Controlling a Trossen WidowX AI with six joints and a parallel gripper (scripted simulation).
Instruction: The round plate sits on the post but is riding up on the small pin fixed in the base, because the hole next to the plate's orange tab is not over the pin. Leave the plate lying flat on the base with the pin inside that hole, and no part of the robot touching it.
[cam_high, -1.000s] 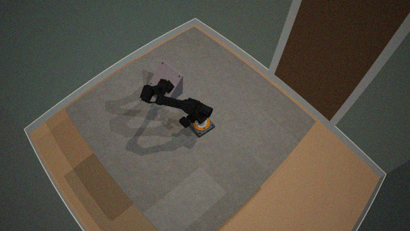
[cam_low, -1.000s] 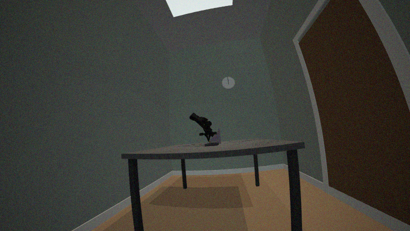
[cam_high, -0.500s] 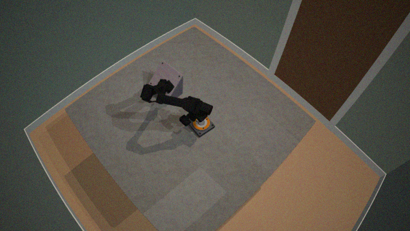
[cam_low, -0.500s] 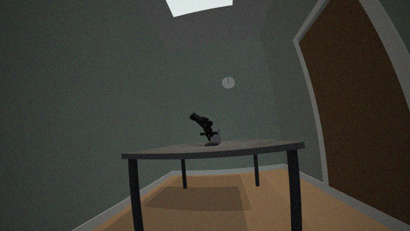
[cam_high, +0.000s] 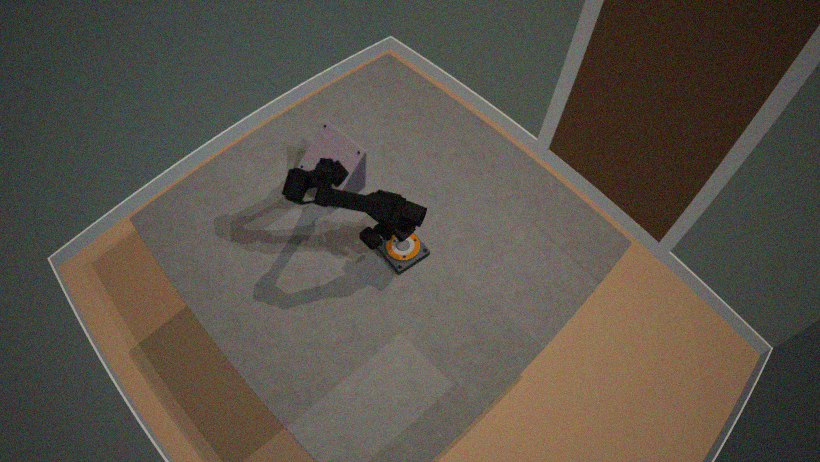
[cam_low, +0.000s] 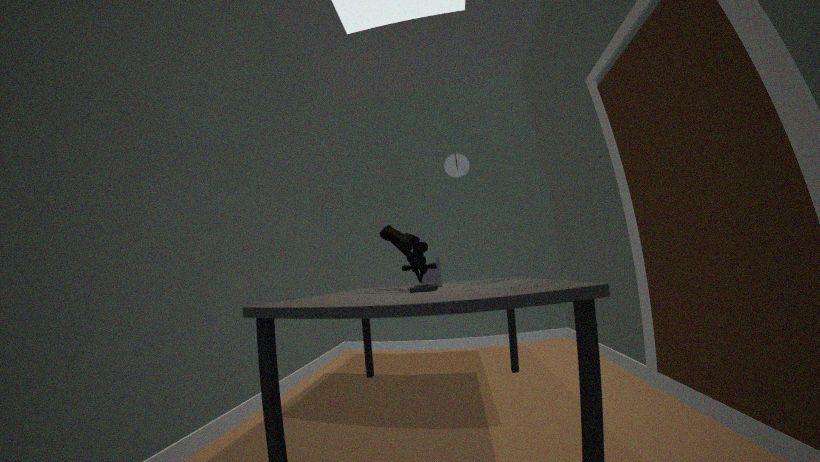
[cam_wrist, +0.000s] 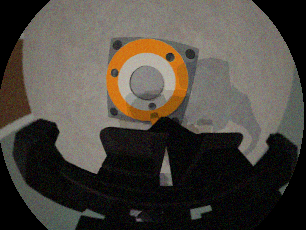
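The square base is 40 mm ahead of my gripper tip, 30 mm to the left of it and 20 mm below it.
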